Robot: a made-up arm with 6 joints.
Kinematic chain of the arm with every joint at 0, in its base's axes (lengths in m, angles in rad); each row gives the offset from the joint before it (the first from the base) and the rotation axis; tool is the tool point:
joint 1: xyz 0 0 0.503 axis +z
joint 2: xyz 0.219 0 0 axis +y
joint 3: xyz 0 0 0.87 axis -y
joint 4: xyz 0 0 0.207 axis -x
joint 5: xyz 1.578 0 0 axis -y
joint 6: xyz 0.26 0 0 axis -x
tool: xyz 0 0 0
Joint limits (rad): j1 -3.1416..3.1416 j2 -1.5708..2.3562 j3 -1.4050..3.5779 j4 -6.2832..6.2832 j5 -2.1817..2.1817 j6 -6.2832..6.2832
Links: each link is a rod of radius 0.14 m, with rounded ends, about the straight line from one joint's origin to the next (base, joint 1, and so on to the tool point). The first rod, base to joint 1, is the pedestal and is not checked.
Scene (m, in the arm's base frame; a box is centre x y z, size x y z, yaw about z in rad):
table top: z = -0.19
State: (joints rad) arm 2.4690 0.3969 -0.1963 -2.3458 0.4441 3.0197
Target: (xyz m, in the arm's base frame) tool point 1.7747 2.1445 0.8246
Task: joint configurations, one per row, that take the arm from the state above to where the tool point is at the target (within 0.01 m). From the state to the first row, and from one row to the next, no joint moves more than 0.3 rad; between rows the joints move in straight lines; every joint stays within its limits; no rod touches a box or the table.
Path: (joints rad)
1: 2.2066 0.4968 -0.0267 -2.3359 0.4055 3.0197
2: 1.9441 0.5967 0.1428 -2.3261 0.3669 3.0197
3: 1.6817 0.6967 0.3124 -2.3162 0.3283 3.0197
4: 1.4192 0.7966 0.4820 -2.3064 0.2896 3.0197
5: 1.1568 0.8965 0.6516 -2.2965 0.2510 3.0197
6: 0.8943 0.9964 0.8211 -2.2867 0.2124 3.0197

